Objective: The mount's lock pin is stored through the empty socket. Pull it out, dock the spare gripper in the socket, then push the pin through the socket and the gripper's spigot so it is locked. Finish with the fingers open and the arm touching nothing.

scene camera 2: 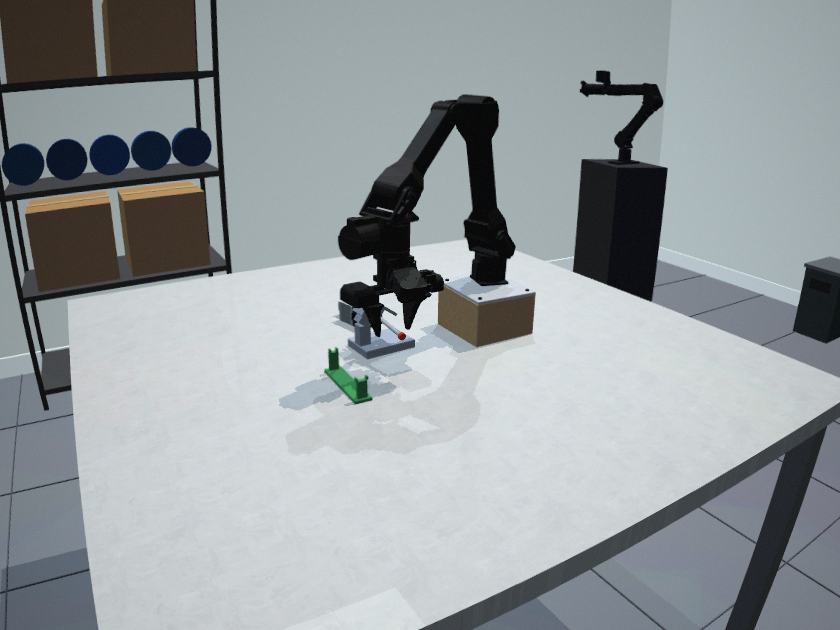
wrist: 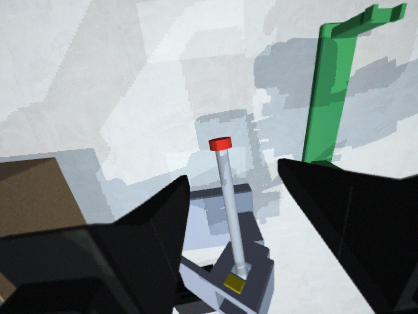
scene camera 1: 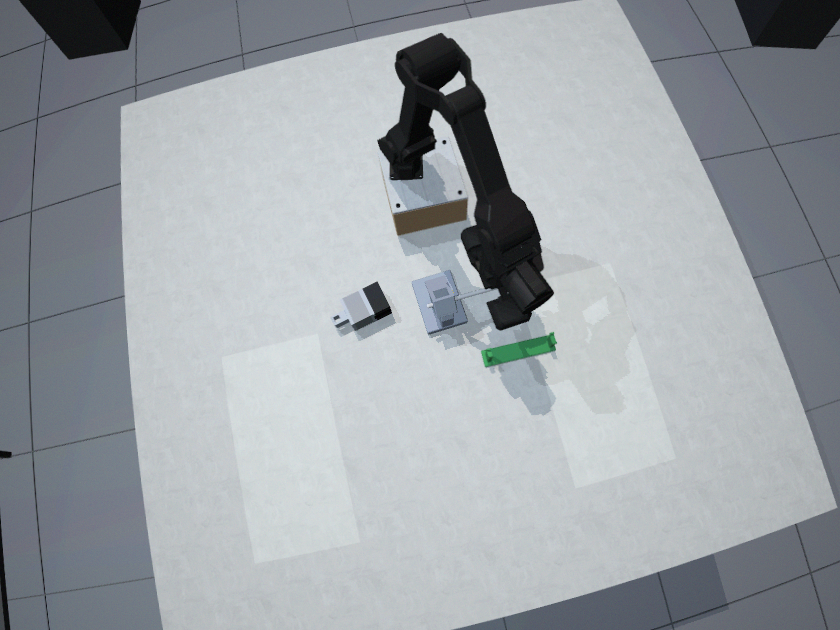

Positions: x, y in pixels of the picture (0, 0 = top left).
Scene:
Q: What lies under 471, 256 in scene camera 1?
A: My gripper.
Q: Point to a green rack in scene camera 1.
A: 542, 345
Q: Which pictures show my gripper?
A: Scene camera 2, the wrist view and scene camera 1: all of them.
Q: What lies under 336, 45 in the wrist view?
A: A green rack.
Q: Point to a lock pin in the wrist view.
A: At 220, 145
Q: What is my gripper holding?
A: Nothing.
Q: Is my gripper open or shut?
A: Open.

